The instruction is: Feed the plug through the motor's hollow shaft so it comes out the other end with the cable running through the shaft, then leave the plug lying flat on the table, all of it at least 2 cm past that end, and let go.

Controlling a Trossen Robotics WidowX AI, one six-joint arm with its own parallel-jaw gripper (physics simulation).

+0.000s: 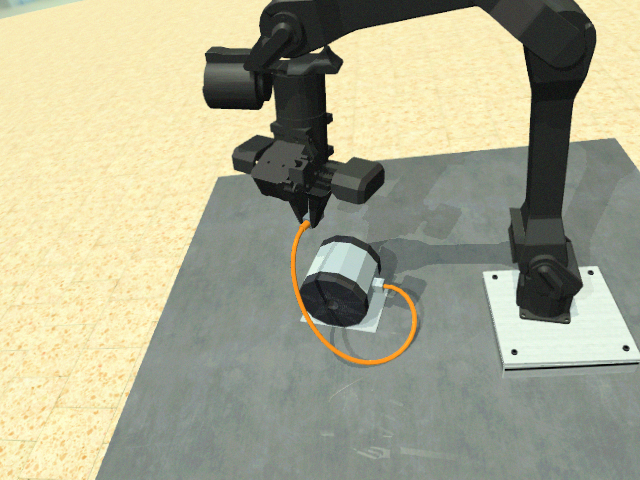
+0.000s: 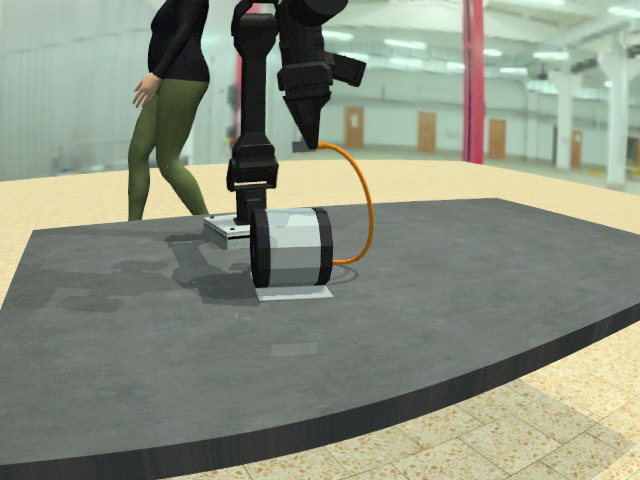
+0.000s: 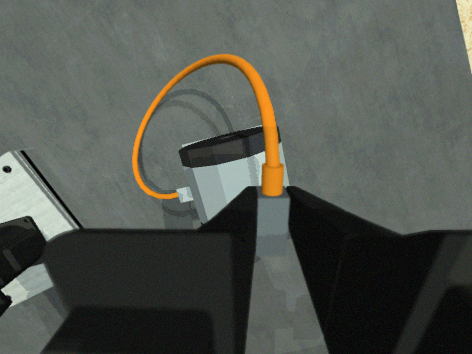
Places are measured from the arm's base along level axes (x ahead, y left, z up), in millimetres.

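Pixels of known places: gripper, between the fingertips: (image 1: 309, 224) (image 2: 313, 149) (image 3: 270, 195); arm's base, origin of its link: (image 1: 543, 304) (image 3: 21, 243).
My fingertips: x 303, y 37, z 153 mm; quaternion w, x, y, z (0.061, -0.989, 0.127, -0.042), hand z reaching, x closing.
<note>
For each thing: its top centre in the pictures, then the offset to it from my fingertips. "spot": a spot on its surface instead. Level surfaces: height alone.
- motor, centre of its top: (image 3: 237, 196) (image 2: 288, 209) (image 1: 337, 257) 20 mm back, 26 mm right, 81 mm down
- pale base plate, centre of its top: (image 2: 288, 283) (image 1: 345, 303) 17 mm back, 26 mm right, 181 mm down
- grey plug, centre of its top: (image 3: 273, 229) (image 2: 304, 139) (image 1: 312, 212) 3 mm back, 11 mm right, 12 mm up
- small white block, a spot on its surface: (image 3: 185, 194) (image 1: 377, 281) spot: 75 mm back, 24 mm right, 123 mm down
- dark grey table, height of its surface: 183 mm down
The motor (image 1: 347, 260) (image 2: 294, 248) (image 3: 225, 181), a light grey cylinder with black end rings, lies on its side on a pale base plate (image 1: 376, 321) (image 2: 294, 294). My gripper (image 1: 310, 219) (image 2: 311, 146) (image 3: 270, 195) is shut on the grey plug (image 2: 300, 146) (image 3: 272, 217) and holds it level, high above the motor. The orange cable (image 1: 293, 263) (image 2: 370, 206) (image 3: 136, 150) leaves the plug, loops outside the motor past one end ring, and joins a small white block (image 1: 378, 283) (image 3: 185, 194) on the motor's side. The shaft's opening cannot be made out clearly.
The arm's white mounting plate (image 1: 501, 330) (image 2: 217, 227) (image 3: 30, 185) stands on the dark grey table (image 1: 248, 413) (image 2: 155, 361) (image 3: 375, 100) on the arm's base side of the motor. A person (image 2: 178, 103) stands beyond the table.
</note>
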